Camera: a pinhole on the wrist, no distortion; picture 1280 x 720 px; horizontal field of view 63.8 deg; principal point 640.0 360.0 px. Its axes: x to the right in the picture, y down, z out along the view. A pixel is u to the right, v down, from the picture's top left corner.
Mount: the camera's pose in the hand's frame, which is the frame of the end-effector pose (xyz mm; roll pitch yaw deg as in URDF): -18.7 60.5 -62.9 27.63 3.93 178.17
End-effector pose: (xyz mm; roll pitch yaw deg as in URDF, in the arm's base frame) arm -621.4 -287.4 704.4 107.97 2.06 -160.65
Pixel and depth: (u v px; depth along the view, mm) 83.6 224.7 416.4
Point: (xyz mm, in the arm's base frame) -930.4 -1.6 887.5
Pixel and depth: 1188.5 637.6 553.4
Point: -464.9 310.5 756.1
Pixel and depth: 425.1 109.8 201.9
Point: -693.1 -151.8 861.2
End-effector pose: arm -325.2 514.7 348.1 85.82 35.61 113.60
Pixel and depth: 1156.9 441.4 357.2
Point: -89.6 569.4 657.0
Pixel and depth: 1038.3 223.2 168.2
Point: -280.3 559.5 535.0
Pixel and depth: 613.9 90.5 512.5
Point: -148.3 853.0 718.4
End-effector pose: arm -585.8 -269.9 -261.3 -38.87 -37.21 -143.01
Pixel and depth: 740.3 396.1 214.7
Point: -431.4 -405.4 -288.7
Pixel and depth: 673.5 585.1 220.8
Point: -424.9 -387.5 -249.6
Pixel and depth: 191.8 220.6 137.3
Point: -544.9 -417.0 -275.7
